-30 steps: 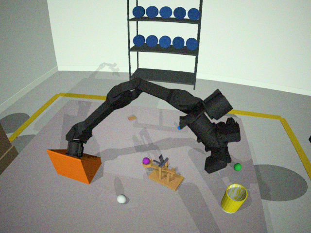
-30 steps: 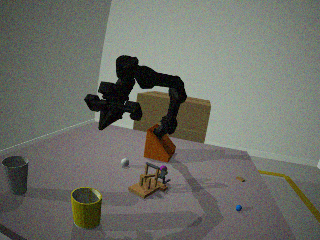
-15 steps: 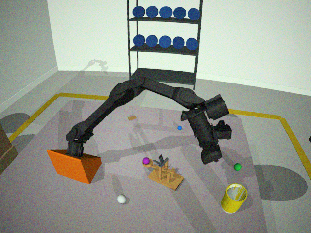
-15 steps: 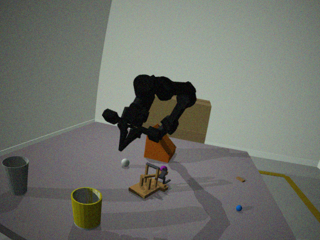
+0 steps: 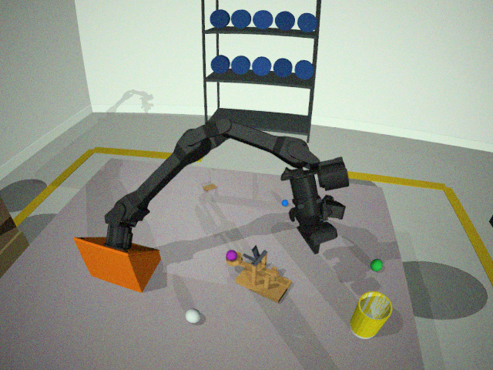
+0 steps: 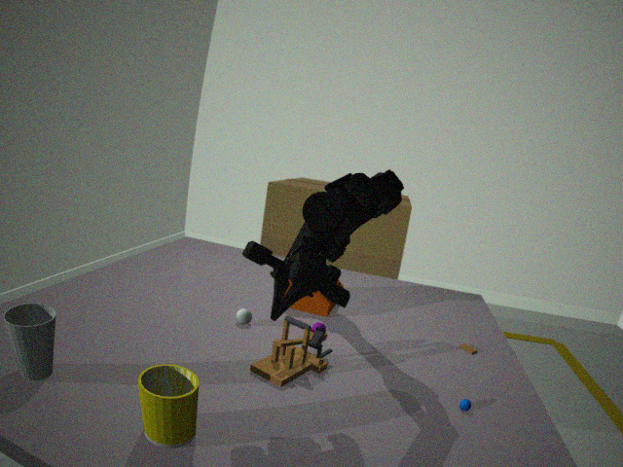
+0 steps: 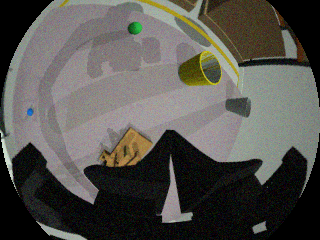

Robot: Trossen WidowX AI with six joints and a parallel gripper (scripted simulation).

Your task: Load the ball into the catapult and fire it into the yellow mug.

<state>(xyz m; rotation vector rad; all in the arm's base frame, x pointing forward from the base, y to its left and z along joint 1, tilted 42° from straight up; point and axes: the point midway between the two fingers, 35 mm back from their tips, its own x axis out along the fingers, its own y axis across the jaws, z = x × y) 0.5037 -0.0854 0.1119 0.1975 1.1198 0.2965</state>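
Now: gripper tip 22 cm past the purple ball, 7 cm to the right of it and 10 cm above it. Round my gripper tip: green ball 23 cm ahead, 9 cm to the left, 14 cm below; wooden catapult 15 cm behind, 6 cm to the left, 11 cm below; yellow mug 15 cm ahead, 12 cm to the right, 14 cm below.
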